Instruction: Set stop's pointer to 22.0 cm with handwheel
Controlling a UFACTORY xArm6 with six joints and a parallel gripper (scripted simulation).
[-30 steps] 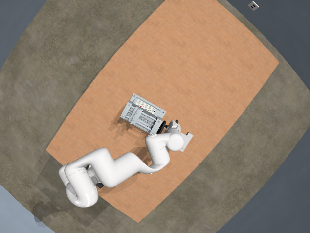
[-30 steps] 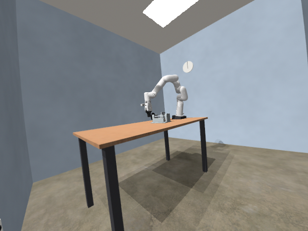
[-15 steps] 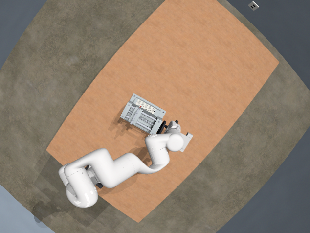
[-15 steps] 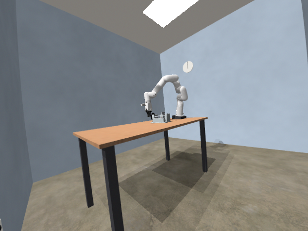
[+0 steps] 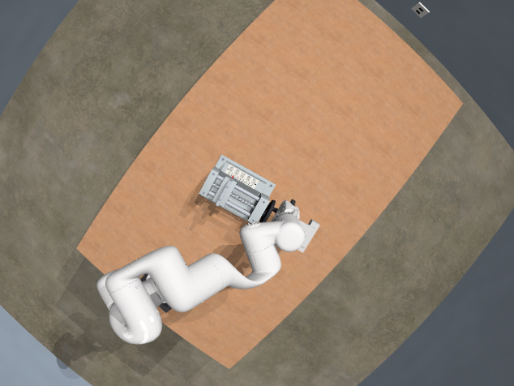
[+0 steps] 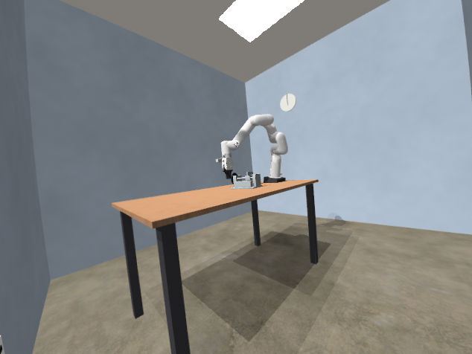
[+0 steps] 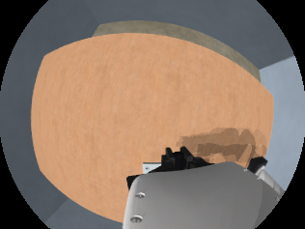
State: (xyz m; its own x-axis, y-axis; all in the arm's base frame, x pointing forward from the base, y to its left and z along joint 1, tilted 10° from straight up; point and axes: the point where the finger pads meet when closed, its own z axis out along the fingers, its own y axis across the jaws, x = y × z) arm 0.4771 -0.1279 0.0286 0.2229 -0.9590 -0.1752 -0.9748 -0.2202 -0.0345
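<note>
The handwheel is 20 mm to the left of my hand, 10 mm below it and 10 mm behind it.
</note>
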